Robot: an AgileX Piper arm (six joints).
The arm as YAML. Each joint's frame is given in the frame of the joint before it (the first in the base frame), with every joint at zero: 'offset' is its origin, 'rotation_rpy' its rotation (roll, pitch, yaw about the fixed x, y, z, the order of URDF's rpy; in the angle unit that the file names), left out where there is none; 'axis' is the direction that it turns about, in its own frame. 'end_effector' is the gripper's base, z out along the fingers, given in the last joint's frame.
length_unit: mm
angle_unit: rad
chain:
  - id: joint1
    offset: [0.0, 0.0, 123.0]
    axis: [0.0, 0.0, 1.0]
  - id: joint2
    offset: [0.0, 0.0, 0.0]
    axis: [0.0, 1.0, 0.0]
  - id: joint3
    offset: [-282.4, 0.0, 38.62]
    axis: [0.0, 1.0, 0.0]
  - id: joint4
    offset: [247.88, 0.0, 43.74]
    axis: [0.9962, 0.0, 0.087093]
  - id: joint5
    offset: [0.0, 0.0, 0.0]
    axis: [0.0, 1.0, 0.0]
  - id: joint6
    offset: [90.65, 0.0, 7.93]
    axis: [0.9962, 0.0, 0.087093]
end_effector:
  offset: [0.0, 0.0, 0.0]
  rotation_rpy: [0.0, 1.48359, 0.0]
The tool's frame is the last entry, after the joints.
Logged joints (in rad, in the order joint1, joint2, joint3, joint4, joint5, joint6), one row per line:
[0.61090, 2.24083, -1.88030, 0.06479, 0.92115, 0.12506]
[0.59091, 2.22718, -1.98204, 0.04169, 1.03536, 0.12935]
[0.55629, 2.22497, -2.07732, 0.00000, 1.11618, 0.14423]
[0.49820, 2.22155, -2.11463, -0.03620, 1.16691, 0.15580]
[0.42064, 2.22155, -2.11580, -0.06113, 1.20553, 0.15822]
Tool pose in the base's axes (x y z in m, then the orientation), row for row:
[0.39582, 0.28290, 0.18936, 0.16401, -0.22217, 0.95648, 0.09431]
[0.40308, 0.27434, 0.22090, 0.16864, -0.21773, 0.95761, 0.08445]
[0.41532, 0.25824, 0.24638, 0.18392, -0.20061, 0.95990, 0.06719]
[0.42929, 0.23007, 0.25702, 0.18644, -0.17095, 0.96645, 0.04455]
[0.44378, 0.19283, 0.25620, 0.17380, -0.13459, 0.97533, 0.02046]
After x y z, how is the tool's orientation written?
As a quaternion, w x y z.
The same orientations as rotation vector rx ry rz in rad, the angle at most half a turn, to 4 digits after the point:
[-0.6333, 2.7266, 0.2688]
[-0.6191, 2.7229, 0.2401]
[-0.5657, 2.7067, 0.1895]
[-0.4814, 2.7214, 0.1254]
[-0.3816, 2.7654, 0.0580]

